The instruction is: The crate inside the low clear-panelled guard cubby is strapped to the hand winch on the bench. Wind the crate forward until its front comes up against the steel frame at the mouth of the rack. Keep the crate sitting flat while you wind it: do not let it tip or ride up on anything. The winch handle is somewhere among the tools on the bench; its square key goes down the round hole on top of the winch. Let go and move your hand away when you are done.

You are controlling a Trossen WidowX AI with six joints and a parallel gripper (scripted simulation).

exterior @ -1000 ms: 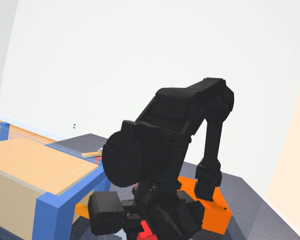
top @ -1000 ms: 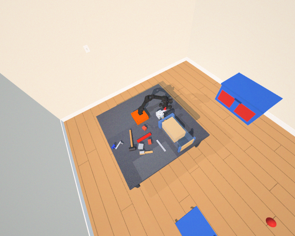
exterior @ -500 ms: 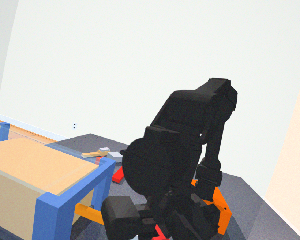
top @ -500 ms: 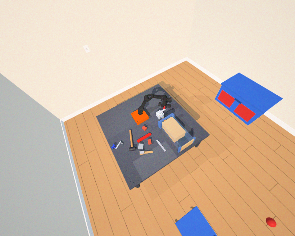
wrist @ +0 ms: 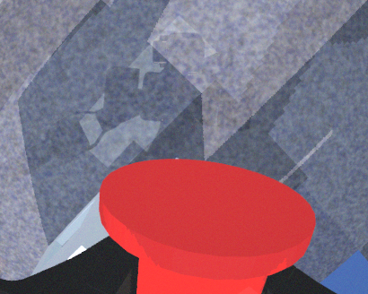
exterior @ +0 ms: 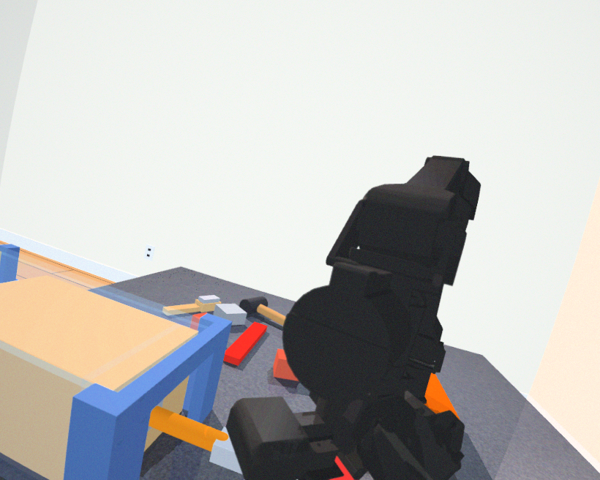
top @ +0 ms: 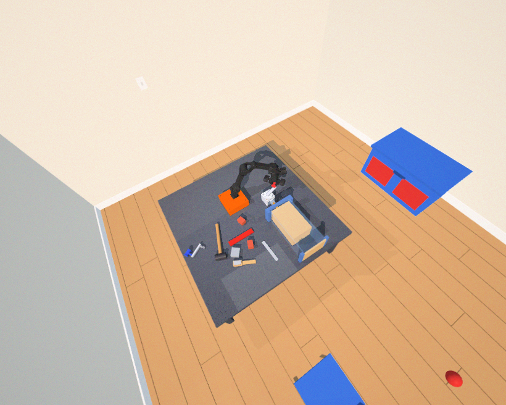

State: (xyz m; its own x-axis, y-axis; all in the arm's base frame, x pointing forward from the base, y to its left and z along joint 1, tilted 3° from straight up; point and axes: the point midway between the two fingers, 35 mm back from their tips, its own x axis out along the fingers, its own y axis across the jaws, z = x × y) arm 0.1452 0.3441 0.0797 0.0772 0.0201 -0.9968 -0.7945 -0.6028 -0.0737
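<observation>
My gripper tip is 40 mm to the left of the winch handle, 10 mm short of it and 10 mm above it. Also, from my gripper tip: blue frame 190 mm ahead, 90 mm to the right, 10 mm below; then white winch 100 mm to the right, 80 mm below, 10 mm ahead; then red knob 20 mm above.
</observation>
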